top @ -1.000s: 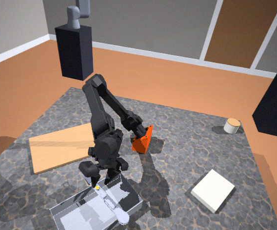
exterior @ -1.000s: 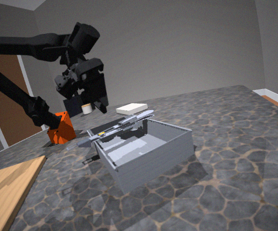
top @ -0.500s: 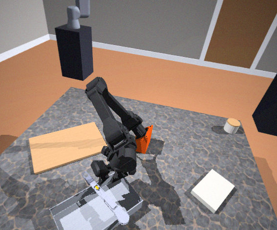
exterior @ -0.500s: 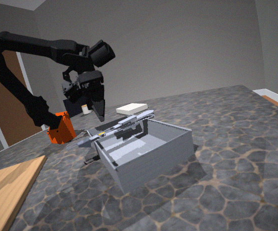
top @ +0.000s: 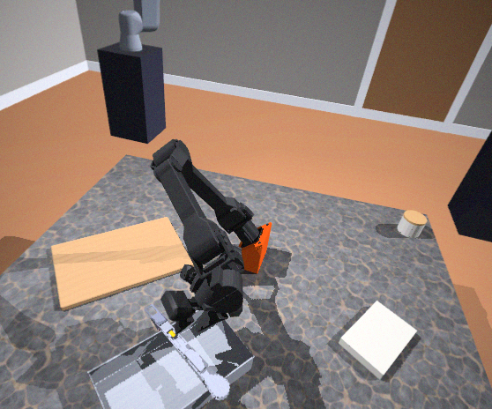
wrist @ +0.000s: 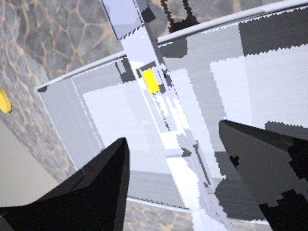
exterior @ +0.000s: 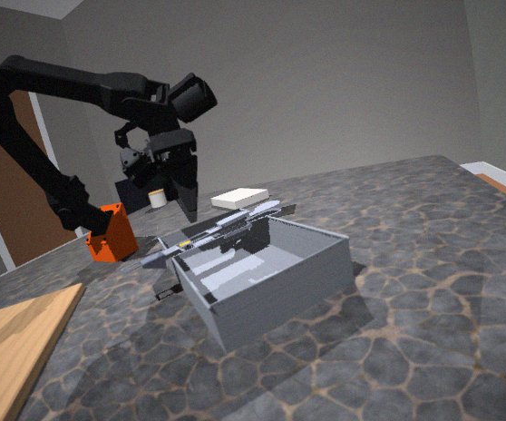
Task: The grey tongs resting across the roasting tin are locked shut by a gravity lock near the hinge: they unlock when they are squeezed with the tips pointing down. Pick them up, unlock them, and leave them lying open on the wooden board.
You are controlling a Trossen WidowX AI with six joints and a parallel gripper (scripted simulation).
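My gripper tip is 4 cm to the left of the yellow lock piece and 3 cm above it. Round my gripper tip: white flat block: 19 cm behind, 45 cm to the left, 8 cm below; wooden board: 22 cm behind, 30 cm to the right, 9 cm below; grey roasting tin: 6 cm ahead, 7 cm below.
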